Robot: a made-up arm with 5 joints.
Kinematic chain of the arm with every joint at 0, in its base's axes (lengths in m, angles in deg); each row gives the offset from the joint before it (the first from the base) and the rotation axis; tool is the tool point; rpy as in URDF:
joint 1: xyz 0.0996 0 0.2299 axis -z
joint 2: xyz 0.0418 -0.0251 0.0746 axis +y
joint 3: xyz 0.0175 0 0.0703 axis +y
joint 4: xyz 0.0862 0 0.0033 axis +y
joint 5: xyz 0.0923 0.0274 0 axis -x
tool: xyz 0 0 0 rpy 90 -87.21 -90
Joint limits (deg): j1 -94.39..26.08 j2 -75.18..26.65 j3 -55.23..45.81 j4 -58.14..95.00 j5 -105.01..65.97
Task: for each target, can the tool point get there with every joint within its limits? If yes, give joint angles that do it. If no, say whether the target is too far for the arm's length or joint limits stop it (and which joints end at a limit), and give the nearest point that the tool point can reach.
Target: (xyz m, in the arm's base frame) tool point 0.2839 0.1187 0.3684
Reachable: yes | joints -32.18 -13.25 26.94 -19.10 -52.62
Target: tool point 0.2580 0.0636 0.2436
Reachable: yes | joints -21.11 2.66 30.67 34.82 -74.42
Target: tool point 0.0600 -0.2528 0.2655
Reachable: no: joint limits stop it (at a limit: joint 2, joint 3, joint 4) | nearest point 0.0731 -0.1693 0.3892 | short by 0.150 m
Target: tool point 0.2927 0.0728 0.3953
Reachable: yes | joints -20.01 -9.32 -22.70 50.91 -86.17
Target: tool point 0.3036 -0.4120 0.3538
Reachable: no: too far | nearest point 0.3409 -0.1155 0.3558 | short by 0.299 m
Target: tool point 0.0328 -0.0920 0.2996
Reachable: no: joint limits stop it (at a limit: joint 2, joint 3, joint 4) | nearest point -0.0011 -0.1387 0.3892 | short by 0.107 m
